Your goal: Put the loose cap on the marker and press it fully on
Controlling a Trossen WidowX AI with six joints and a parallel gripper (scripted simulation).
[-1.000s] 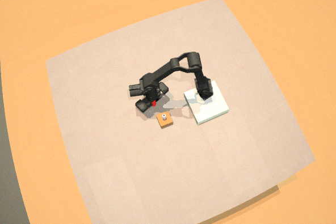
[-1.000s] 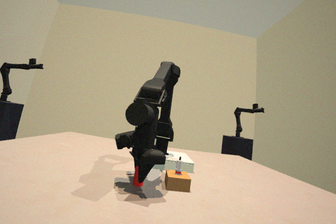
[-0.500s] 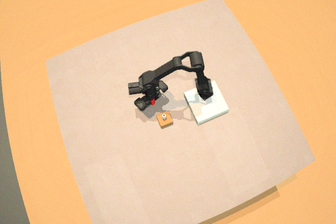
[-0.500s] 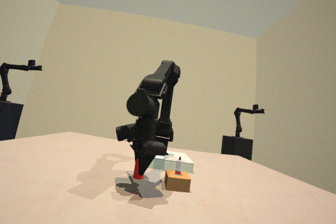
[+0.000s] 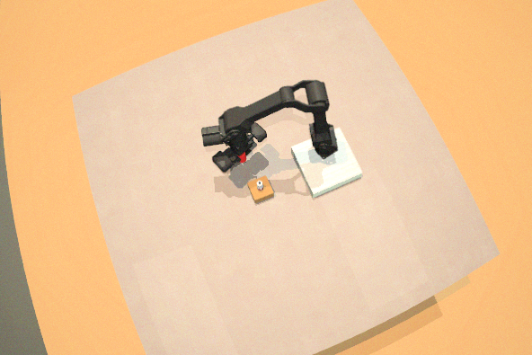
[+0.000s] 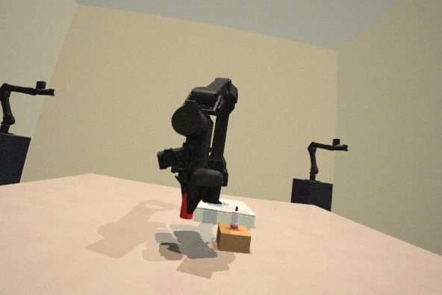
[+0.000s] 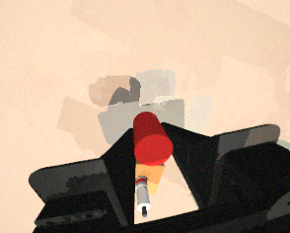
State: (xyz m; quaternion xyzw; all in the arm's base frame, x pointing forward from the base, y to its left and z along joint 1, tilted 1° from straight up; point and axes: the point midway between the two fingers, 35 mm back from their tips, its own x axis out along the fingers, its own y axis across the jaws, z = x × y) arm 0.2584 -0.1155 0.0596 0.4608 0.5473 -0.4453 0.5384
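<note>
My gripper tip is 110 mm to the right of the orange holder block and 50 mm above it. Also, from my gripper tip: red cap 10 mm above.
</note>
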